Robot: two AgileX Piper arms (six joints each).
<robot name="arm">
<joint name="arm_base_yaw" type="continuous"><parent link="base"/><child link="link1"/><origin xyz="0 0 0.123" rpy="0 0 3.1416"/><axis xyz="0 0 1"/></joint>
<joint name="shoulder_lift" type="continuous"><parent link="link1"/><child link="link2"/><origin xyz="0 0 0" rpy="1.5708 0 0"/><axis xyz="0 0 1"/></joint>
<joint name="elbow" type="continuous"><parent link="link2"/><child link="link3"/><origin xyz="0.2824 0.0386 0" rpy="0 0 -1.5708"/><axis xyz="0 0 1"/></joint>
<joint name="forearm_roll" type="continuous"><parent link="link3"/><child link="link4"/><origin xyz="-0.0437 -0.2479 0" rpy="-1.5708 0 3.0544"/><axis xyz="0 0 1"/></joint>
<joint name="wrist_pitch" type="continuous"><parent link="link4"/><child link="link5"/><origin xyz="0 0 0" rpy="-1.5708 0 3.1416"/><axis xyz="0 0 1"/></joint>
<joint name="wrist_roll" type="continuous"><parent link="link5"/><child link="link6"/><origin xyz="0 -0.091 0" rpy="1.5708 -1.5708 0"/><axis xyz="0 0 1"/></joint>
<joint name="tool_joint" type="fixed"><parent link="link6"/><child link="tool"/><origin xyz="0 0 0" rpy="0 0 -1.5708"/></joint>
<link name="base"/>
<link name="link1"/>
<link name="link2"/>
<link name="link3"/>
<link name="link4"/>
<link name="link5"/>
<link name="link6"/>
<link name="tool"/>
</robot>
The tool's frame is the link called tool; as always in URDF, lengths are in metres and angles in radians. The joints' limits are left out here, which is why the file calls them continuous.
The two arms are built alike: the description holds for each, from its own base.
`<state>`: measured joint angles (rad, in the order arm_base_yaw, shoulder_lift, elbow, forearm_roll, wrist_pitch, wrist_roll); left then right.
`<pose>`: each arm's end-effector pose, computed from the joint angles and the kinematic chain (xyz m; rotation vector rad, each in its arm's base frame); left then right.
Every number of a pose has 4 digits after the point. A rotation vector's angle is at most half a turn.
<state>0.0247 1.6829 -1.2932 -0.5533 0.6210 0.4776 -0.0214 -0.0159 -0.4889 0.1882 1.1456 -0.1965</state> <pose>0.3737 -0.0186 0.2805 0.1263 2.3937 -0.3581 -0.0102 0.0157 0.2686 -0.2034 2.1005 0.0980</pose>
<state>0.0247 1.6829 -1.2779 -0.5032 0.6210 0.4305 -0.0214 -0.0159 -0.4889 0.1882 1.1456 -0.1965</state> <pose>0.3713 -0.0164 0.2746 0.1070 2.4260 -0.3321 -0.0102 0.0157 0.2686 -0.2034 2.1005 0.0980</pose>
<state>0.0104 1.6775 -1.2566 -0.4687 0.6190 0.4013 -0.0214 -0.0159 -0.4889 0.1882 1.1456 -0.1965</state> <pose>0.3674 -0.0200 0.2695 0.1137 2.4509 -0.3181 -0.0102 0.0157 0.2686 -0.2034 2.1005 0.0980</pose>
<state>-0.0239 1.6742 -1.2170 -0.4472 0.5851 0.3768 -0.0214 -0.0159 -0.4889 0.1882 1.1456 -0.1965</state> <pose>0.3630 -0.0304 0.2600 0.1278 2.4649 -0.3104 -0.0102 0.0157 0.2686 -0.2034 2.1005 0.0980</pose>
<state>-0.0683 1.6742 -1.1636 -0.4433 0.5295 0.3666 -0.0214 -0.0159 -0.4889 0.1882 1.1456 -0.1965</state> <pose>0.3575 -0.0442 0.2468 0.1499 2.4714 -0.3094 -0.0102 0.0157 0.2686 -0.2034 2.1005 0.0980</pose>
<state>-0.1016 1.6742 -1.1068 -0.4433 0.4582 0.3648 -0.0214 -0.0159 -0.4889 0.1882 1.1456 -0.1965</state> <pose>0.3521 -0.0532 0.2336 0.1612 2.4653 -0.2958 -0.0102 0.0157 0.2686 -0.2034 2.1005 0.0980</pose>
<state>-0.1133 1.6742 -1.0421 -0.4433 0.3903 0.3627 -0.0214 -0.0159 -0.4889 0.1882 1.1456 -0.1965</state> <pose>0.3452 -0.0542 0.2183 0.1477 2.4702 -0.2732 -0.0102 0.0157 0.2686 -0.2034 2.1005 0.0980</pose>
